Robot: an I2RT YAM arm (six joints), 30 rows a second.
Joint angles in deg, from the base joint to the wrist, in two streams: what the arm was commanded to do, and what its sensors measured. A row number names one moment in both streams.
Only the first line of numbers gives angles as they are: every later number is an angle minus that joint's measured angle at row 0.
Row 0, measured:
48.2 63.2 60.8 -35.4 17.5 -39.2
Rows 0 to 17, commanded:
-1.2 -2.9 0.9 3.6 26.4 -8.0
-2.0 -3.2 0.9 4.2 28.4 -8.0
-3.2 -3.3 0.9 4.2 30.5 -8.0
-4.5 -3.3 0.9 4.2 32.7 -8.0
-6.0 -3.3 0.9 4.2 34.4 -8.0
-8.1 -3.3 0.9 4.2 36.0 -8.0
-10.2 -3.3 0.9 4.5 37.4 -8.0
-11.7 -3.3 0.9 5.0 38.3 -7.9
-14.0 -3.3 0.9 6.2 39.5 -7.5
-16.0 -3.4 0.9 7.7 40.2 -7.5
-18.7 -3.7 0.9 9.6 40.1 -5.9
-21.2 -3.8 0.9 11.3 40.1 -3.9
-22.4 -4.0 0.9 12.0 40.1 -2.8
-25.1 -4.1 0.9 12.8 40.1 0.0
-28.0 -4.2 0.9 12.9 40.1 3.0
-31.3 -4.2 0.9 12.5 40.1 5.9
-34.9 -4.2 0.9 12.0 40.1 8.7
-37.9 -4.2 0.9 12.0 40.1 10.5
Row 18, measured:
-30.7 -3.4 0.1 12.3 38.5 1.1
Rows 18 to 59, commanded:
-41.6 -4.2 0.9 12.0 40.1 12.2
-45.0 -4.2 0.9 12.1 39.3 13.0
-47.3 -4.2 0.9 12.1 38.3 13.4
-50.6 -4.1 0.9 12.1 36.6 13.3
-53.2 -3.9 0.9 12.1 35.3 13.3
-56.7 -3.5 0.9 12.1 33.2 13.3
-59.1 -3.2 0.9 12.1 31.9 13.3
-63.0 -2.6 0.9 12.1 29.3 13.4
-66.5 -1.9 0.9 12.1 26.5 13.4
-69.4 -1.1 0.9 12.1 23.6 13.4
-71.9 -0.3 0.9 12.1 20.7 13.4
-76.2 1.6 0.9 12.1 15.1 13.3
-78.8 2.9 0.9 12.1 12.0 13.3
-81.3 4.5 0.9 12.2 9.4 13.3
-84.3 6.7 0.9 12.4 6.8 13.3
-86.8 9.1 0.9 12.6 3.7 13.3
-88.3 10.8 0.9 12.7 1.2 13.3
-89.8 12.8 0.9 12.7 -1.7 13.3
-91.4 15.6 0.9 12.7 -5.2 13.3
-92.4 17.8 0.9 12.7 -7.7 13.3
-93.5 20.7 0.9 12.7 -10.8 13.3
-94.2 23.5 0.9 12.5 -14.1 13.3
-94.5 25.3 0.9 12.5 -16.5 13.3
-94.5 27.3 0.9 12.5 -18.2 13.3
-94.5 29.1 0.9 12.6 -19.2 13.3
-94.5 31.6 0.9 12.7 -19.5 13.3
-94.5 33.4 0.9 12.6 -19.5 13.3
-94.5 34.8 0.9 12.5 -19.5 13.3
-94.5 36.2 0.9 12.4 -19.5 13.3
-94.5 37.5 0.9 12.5 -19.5 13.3
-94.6 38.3 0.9 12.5 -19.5 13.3
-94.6 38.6 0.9 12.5 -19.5 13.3
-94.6 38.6 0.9 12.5 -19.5 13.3
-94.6 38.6 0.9 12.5 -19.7 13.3
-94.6 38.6 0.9 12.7 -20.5 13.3
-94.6 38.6 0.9 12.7 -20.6 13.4
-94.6 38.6 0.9 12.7 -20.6 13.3
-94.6 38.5 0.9 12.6 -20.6 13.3
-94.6 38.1 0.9 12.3 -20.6 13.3
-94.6 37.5 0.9 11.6 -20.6 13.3
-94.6 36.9 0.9 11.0 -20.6 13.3
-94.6 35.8 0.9 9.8 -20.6 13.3
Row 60, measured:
-94.4 38.2 0.3 11.4 -19.8 13.0
